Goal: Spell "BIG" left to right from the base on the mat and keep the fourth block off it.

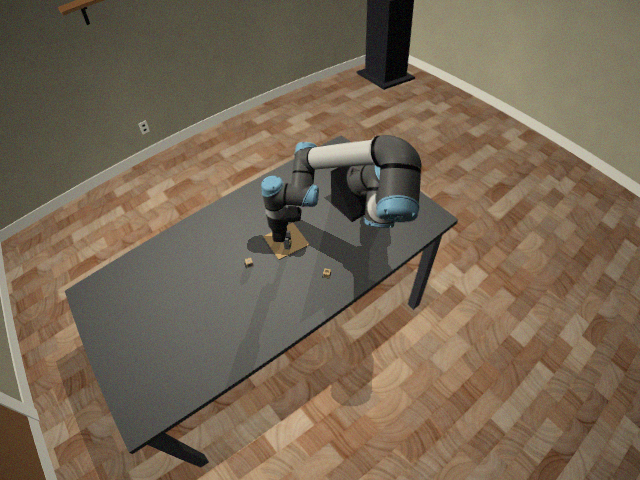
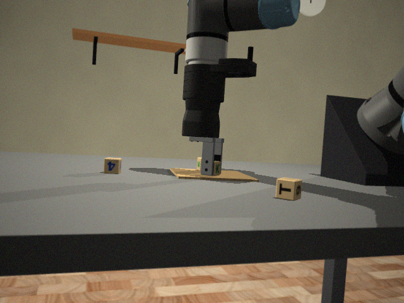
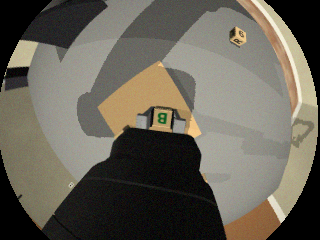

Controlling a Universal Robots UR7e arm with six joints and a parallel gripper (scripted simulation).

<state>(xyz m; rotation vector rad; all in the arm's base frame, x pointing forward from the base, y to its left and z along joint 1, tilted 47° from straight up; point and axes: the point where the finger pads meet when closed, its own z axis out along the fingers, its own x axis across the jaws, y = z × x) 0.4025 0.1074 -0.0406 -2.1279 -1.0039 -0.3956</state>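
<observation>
The tan mat lies 30 mm to the right of my hand, 20 mm below it and 10 mm behind it. The rest, counted from my hand: T block 210 mm to the left, 50 mm behind, 10 mm below.
</observation>
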